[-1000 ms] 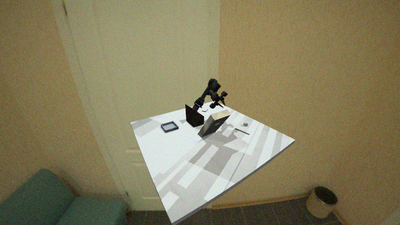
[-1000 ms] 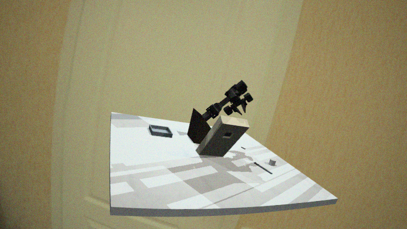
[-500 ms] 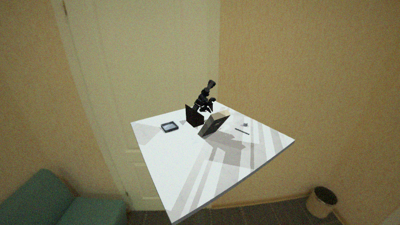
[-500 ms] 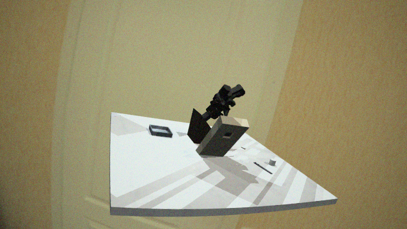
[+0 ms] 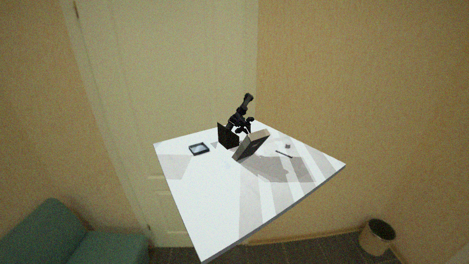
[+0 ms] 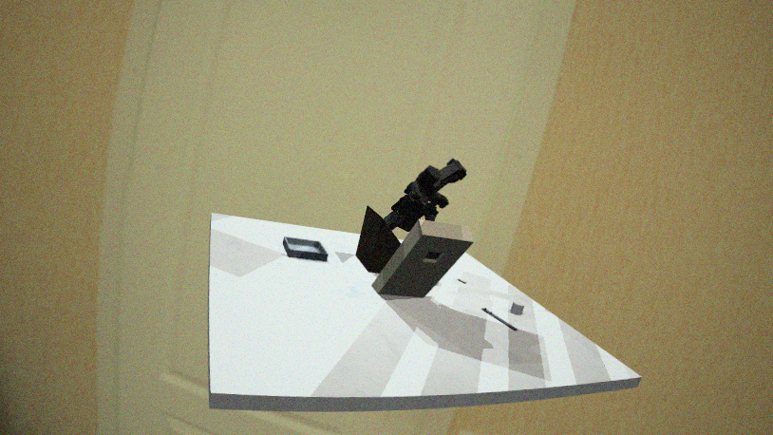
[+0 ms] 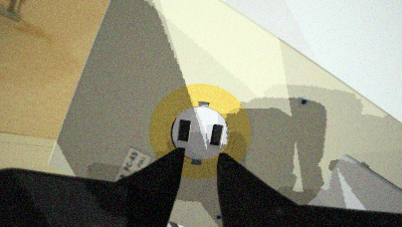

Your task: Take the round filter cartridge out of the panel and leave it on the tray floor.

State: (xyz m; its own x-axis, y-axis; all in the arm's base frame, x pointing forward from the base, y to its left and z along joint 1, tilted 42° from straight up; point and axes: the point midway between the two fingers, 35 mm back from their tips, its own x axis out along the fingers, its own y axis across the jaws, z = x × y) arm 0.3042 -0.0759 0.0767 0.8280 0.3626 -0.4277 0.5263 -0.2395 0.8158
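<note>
My gripper tip is 4 cm short of the filter cartridge and 3 cm above it. The rest, counted from my gripper tip: wedge block 10 cm below; dark tray 41 cm behind, 28 cm to the right, 24 cm below.
</note>
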